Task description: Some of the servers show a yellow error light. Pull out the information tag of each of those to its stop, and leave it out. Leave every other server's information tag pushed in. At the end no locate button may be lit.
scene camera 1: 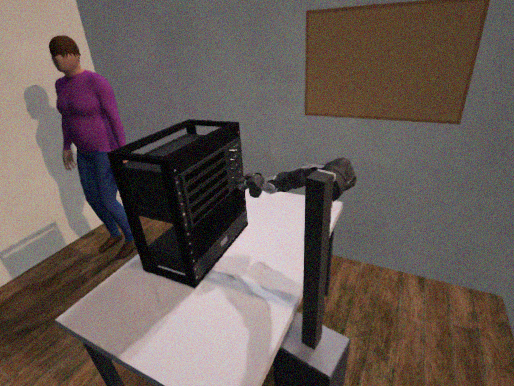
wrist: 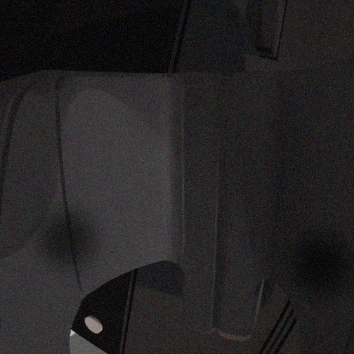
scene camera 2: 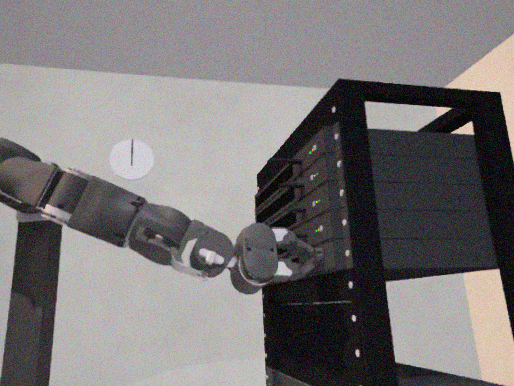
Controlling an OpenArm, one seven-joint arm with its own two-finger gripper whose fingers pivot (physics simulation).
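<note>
Black servers point(scene camera 1: 206, 181) point(scene camera 2: 425, 195) are stacked in the upper part of the rack point(scene camera 1: 131, 210) point(scene camera 2: 369, 240). In scene camera 2, the upper four fronts show small green lights; yellowish specks appear beside some, too small to assign surely. My gripper point(scene camera 1: 241, 184) point(scene camera 2: 319, 256) point(wrist: 236, 209) is shut and empty, its fingertips at the right part of the lowest server's front, covering its light and button area. Whether they touch it is unclear. In the dark wrist view the closed fingers hide most of the front. No information tag or lit locate button can be made out.
Server handles point(scene camera 2: 292, 186) stick out left of the lights. The rack stands on a white table point(scene camera 1: 200, 325). The robot's column point(scene camera 1: 316, 260) point(scene camera 2: 31, 300) stands at the table's edge. A person in purple point(scene camera 1: 90, 112) stands behind the rack.
</note>
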